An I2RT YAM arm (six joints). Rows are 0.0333 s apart.
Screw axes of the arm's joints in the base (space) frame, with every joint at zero. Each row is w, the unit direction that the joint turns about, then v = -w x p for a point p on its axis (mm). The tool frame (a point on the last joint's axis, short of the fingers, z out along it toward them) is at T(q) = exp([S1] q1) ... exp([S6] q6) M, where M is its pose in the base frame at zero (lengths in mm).
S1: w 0 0 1 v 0 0 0
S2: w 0 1 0 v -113.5 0 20
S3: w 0 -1 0 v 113.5 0 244
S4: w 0 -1 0 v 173.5 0 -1
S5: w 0 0 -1 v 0 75 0
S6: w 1 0 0 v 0 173.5 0
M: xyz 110.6 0 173.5 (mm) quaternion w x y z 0.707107 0 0.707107 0
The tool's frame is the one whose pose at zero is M.
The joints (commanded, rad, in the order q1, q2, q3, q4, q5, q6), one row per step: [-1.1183 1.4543 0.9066 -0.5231 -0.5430 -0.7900]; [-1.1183 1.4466 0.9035 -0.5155 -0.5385 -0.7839]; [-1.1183 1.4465 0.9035 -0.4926 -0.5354 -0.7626]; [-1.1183 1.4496 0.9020 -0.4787 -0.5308 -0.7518]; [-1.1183 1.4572 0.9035 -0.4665 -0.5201 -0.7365]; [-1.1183 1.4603 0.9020 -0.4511 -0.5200 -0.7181]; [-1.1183 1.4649 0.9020 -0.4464 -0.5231 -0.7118]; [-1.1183 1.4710 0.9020 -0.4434 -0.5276 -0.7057]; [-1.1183 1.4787 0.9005 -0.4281 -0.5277 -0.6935]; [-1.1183 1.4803 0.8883 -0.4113 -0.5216 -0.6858]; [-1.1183 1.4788 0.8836 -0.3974 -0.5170 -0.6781]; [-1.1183 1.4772 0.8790 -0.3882 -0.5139 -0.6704]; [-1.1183 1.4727 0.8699 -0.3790 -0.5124 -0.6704]
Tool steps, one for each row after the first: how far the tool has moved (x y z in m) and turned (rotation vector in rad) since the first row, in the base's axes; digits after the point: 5 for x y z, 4 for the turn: [-0.00035 0.00040 0.00141 -0.0088 -0.0027 -0.0068]; [0.00048 -0.00152 0.00258 -0.0168 -0.0138 -0.0242]; [0.00094 -0.00279 0.00201 -0.0199 -0.0161 -0.0345]; [0.00159 -0.00488 0.00095 -0.0197 -0.0132 -0.0514]; [0.00221 -0.00616 0.00053 -0.0174 -0.0213 -0.0651]; [0.00265 -0.00685 -0.00039 -0.0121 -0.0247 -0.0682]; [0.00312 -0.00751 -0.00178 -0.0036 -0.0277 -0.0704]; [0.00392 -0.00913 -0.00344 -0.0010 -0.0327 -0.0793]; [0.00356 -0.00882 -0.00660 -0.0012 -0.0309 -0.0882]; [0.00357 -0.00916 -0.00685 -0.0075 -0.0340 -0.0962]; [0.00343 -0.00911 -0.00729 -0.0092 -0.0360 -0.1035]; [0.00288 -0.00807 -0.00824 -0.0138 -0.0372 -0.1042]
